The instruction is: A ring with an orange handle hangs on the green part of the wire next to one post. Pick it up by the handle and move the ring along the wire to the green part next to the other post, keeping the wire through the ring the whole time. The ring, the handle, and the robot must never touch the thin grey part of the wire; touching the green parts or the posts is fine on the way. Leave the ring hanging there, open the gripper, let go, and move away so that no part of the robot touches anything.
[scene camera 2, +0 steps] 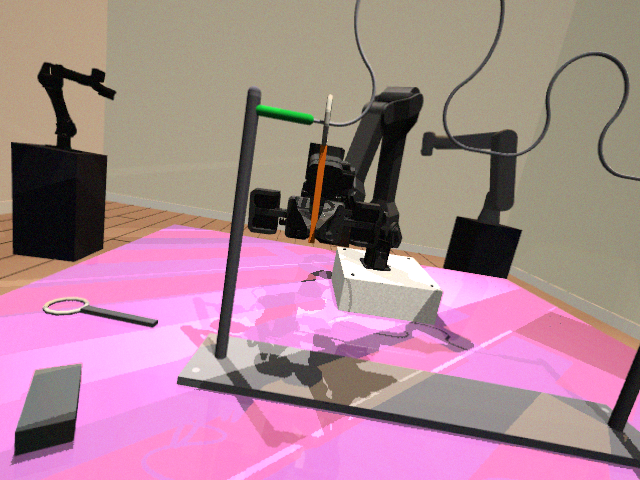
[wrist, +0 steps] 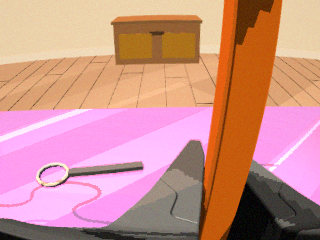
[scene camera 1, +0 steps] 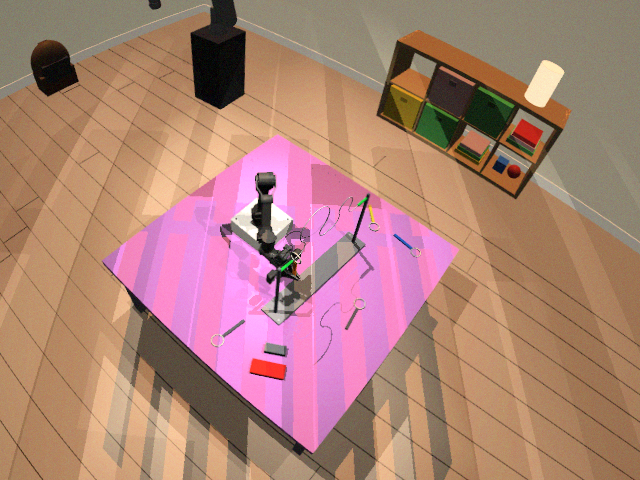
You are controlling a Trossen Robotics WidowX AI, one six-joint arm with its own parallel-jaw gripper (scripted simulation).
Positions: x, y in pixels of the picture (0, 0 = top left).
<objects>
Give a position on a grey block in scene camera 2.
49, 416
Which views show my gripper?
Scene camera 2, the wrist view and scene camera 1: all of them.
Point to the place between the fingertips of my gripper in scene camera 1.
299, 279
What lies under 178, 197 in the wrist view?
My gripper.
</objects>
